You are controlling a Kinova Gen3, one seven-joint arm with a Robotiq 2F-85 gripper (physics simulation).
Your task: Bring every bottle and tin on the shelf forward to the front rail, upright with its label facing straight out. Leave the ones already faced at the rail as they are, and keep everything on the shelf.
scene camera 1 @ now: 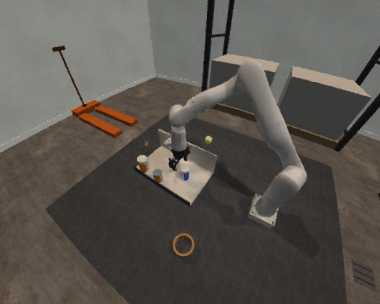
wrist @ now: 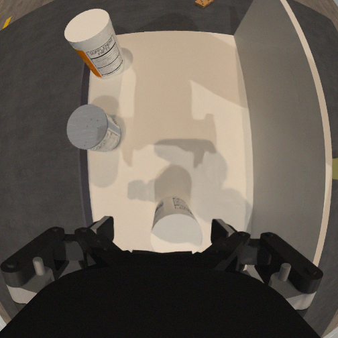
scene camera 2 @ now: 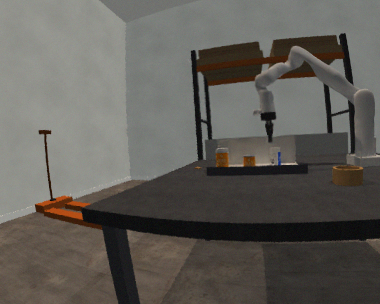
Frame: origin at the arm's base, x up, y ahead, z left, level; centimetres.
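Where they show: gripper, between the fingertips: (scene camera 1: 180, 165) (scene camera 2: 270, 143); arm's base, origin of its link: (scene camera 1: 263, 208) (scene camera 2: 364, 155).
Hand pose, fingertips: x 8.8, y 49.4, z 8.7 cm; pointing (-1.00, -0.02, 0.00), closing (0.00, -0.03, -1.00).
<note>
Each offset is from my fingertips to the top centre of the thing. "pt": to the spot under its first point.
A white bottle with a blue label part @[dz -1.5, dx -2.5, dy -2.0 cm] (scene camera 1: 185, 173) (scene camera 2: 275, 156) (wrist: 176, 232) stands upright on the shelf (scene camera 1: 200, 183) (scene camera 2: 257, 170) (wrist: 165, 55), back from the front rail; scene camera 2 sees its blue part turned to the right. A tall orange bottle with a white cap @[dz +9.5, dx -1.2, dy +22.7 cm] (scene camera 1: 143, 164) (scene camera 2: 222, 157) (wrist: 95, 45) stands upright at the rail's far left end, orange side outward. A short orange tin with a grey lid @[dz +9.2, dx -5.1, dy +10.1 cm] (scene camera 1: 158, 176) (scene camera 2: 249, 160) (wrist: 88, 126) stands at the rail beside it. My gripper (scene camera 1: 179, 160) (scene camera 2: 270, 139) (wrist: 162, 229) is open and empty, pointing down above the white bottle.
The shelf's upright back panel @[pt dz -15.3, dx -2.1, dy -5.3 cm] (scene camera 1: 202, 156) (wrist: 285, 125) rises behind the white bottle. A yellow cube @[dz -41.8, dx -9.7, dy +5.1 cm] (scene camera 1: 208, 139) (wrist: 335, 168) lies behind it. A small orange-brown piece @[dz -9.1, dx -12.7, dy +42.5 cm] (scene camera 1: 146, 143) (scene camera 2: 198, 168) (wrist: 203, 3) lies past the left end. An orange ring @[dz +29.5, dx -8.5, dy -25.3 cm] (scene camera 1: 174, 245) (scene camera 2: 347, 177) lies in front.
</note>
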